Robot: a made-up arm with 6 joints.
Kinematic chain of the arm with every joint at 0, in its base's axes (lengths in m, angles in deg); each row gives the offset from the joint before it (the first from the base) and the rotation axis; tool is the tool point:
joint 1: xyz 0 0 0.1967 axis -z
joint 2: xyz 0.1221 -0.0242 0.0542 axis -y
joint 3: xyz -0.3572 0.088 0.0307 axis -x
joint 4: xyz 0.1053 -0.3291 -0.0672 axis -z
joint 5: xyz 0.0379 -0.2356 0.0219 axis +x
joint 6: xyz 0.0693 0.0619 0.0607 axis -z
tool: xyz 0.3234 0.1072 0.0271
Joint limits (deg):
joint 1: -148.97..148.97
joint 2: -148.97..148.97
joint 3: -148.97..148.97
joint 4: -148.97..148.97
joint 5: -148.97..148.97
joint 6: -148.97..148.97
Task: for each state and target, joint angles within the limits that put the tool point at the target. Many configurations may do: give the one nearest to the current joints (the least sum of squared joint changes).
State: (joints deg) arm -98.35 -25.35 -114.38 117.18 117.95 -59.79
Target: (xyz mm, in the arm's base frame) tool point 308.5 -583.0 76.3
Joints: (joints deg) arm -107.36 -12.29 -112.09 117.28 107.58 -62.85
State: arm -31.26 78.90 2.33 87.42 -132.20 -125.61
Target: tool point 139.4 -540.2 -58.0
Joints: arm -55.02 32.28 42.71 64.30 -116.86 -116.69
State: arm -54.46 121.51 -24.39 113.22 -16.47 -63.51
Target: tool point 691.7 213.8 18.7
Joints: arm -57.10 109.22 -26.82 129.88 -21.16 -36.05
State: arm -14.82 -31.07 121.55 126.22 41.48 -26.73
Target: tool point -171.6 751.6 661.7
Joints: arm 1.62 -28.19 148.28 103.22 48.78 -15.96
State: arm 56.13 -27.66 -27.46 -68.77 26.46 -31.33
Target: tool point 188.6 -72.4 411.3
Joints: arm 40.15 -36.93 -13.44 -71.93 28.33 -8.53
